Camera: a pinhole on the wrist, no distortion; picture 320 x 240 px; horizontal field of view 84.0 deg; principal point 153.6 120.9 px. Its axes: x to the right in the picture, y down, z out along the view. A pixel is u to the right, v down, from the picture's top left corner.
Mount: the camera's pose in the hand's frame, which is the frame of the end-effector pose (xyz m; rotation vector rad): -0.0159 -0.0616 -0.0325 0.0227 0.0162 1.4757
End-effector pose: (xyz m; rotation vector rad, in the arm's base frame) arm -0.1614 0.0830 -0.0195 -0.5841 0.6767 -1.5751
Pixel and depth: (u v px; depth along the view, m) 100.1 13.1 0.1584
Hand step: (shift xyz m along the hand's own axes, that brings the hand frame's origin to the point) 0.0791 -0.1190 0.1233
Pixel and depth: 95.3 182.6 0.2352
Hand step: -0.0987 -0.1319 0.2045
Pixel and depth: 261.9 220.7 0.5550
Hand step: -0.2802 0.3017 0.5312
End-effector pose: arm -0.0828 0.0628 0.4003 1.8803 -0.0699 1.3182
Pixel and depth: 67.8 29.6 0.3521
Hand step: 0.1567 -0.2499 0.3144
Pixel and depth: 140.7 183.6 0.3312
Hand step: -0.1263 -0.0762 0.3015
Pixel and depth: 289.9 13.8 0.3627
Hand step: 0.2371 0.1927 0.3254
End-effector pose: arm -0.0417 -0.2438 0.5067 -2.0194 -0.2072 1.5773
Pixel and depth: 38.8 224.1 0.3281
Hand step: -0.2175 -0.2563 0.2997
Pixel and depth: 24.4 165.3 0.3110
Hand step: -0.1070 -0.2810 0.2797
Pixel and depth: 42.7 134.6 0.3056
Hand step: -0.0499 -0.2509 0.2730
